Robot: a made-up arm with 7 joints.
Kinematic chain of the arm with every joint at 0, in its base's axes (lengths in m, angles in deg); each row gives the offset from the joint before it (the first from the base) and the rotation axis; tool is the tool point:
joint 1: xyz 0 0 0.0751 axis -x
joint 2: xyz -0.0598 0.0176 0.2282 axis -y
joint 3: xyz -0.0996 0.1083 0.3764 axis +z
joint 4: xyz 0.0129 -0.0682 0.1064 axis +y
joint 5: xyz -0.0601 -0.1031 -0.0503 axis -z
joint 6: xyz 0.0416 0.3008 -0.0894 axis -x
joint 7: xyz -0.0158 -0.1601 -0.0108 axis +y
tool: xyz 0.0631 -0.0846 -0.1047
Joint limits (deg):
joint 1: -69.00..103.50
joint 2: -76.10..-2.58
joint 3: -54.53..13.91
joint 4: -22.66..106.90
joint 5: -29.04..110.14
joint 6: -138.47..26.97
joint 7: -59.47..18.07
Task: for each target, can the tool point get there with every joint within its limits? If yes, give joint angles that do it. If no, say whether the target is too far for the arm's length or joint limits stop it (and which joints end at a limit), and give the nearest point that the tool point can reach.
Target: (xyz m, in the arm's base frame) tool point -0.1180 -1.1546 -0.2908
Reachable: no: joint limits stop it (at a limit: joint 1, joint 3, joint 4, joint 5, joint 6) | nearest point -0.0993 -0.8609 -0.1696 | short by 0.318 m
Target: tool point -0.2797 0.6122 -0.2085
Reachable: yes | joints 84.45 -28.13 -33.25 74.24 31.53 -63.81 1.28
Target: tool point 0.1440 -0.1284 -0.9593
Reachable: no: joint limits stop it (at a limit: joint 1, joint 2, joint 3, joint 5, joint 7) | nearest point 0.2382 0.1675 -0.5678 | short by 0.500 m
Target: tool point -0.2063 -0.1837 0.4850
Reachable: yes | joints -5.31 -44.79 -35.53 26.19 88.00 -73.39 -40.92
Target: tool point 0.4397 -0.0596 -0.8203
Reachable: no: joint limits stop it (at a limit: joint 1, joint 2, joint 3, joint 7) | nearest point 0.4030 0.1728 -0.5751 | short by 0.340 m
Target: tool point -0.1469 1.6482 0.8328
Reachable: no: too far | nearest point -0.1126 1.0858 0.5743 | short by 0.620 m
